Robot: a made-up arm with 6 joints. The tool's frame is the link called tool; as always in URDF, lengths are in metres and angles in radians.
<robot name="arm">
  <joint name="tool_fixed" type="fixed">
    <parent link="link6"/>
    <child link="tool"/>
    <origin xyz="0.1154 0.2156 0.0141" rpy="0 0 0"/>
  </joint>
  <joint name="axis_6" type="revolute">
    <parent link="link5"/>
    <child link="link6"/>
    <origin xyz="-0.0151 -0.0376 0.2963" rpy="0 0 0"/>
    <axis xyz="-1 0 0"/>
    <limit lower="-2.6" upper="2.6"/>
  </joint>
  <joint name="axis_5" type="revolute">
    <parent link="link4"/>
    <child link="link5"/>
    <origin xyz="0.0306 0.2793 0.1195" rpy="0 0 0"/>
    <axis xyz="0 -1 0"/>
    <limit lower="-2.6" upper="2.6"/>
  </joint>
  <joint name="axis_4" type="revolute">
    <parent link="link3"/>
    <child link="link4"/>
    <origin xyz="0.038 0.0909 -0.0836" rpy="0 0 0"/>
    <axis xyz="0 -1 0"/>
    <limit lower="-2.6" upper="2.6"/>
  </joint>
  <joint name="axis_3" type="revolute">
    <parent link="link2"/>
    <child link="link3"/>
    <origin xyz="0.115 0.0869 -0.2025" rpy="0 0 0"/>
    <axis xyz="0 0 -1"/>
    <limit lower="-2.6" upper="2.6"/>
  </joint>
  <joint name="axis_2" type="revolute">
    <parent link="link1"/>
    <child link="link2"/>
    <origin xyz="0.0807 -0.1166 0.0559" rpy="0 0 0"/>
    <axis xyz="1 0 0"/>
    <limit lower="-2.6" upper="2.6"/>
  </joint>
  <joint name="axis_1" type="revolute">
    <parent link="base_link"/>
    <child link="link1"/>
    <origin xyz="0 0 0.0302" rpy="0 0 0"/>
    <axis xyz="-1 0 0"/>
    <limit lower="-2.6" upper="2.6"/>
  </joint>
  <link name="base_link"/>
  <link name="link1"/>
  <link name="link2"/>
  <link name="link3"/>
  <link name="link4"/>
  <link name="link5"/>
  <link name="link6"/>
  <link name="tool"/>
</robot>
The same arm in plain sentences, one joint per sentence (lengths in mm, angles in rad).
The arm has six revolute joints in a row. What follows holds with every joint at zero, and every direction is one of the base frame's.
The first joint sits 30.2 mm along +z from the base frame's origin and rotates about -x, from -2.6000 to 2.6000 rad.
The second joint sits 80.7 mm along +x and 116.6 mm along -y and 55.9 mm along +z from the first joint and rotates about +x, from -2.6000 to 2.6000 rad.
The third joint sits 115.0 mm along +x and 86.9 mm along +y and 202.5 mm along -z from the second joint and rotates about -z, from -2.6000 to 2.6000 rad.
The fourth joint sits 38.0 mm along +x and 90.9 mm along +y and 83.6 mm along -z from the third joint and rotates about -y, from -2.6000 to 2.6000 rad.
The fifth joint sits 30.6 mm along +x and 279.3 mm along +y and 119.5 mm along +z from the fourth joint and rotates about -y, from -2.6000 to 2.6000 rad.
The sixth joint sits 15.1 mm along -x and 37.6 mm along -y and 296.3 mm along +z from the fifth joint and rotates about -x, from -2.6000 to 2.6000 rad.
The tool frame, which is the frame that the pose is given for, sits 115.4 mm along +x and 215.6 mm along +y and 14.1 mm along +z from the sixth joint; its axes are parallel to the base frame's.

